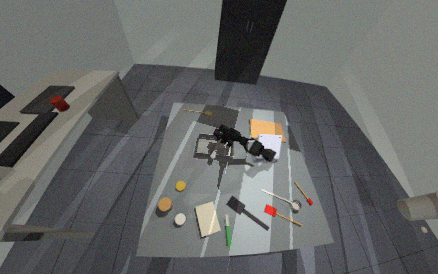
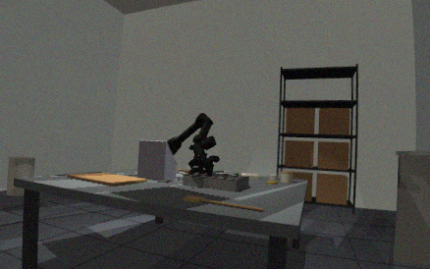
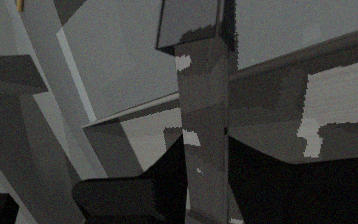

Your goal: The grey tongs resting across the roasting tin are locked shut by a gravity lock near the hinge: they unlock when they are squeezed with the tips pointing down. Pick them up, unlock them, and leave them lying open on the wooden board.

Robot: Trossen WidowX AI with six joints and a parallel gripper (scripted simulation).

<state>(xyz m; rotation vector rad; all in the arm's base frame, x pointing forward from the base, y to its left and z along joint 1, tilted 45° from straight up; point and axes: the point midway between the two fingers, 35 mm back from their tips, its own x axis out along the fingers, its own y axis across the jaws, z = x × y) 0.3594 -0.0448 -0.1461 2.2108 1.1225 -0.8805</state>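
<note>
Now: gripper tip 50 mm to the right of the roasting tin and 20 mm short of it. From my gripper tip the other things lie so: black spatula 550 mm to the left, 200 mm behind, 30 mm below; yellow lock piece 30 mm above, 20 mm to the right, 20 mm behind; wooden board 510 mm behind, 190 mm to the right, 20 mm below.
</note>
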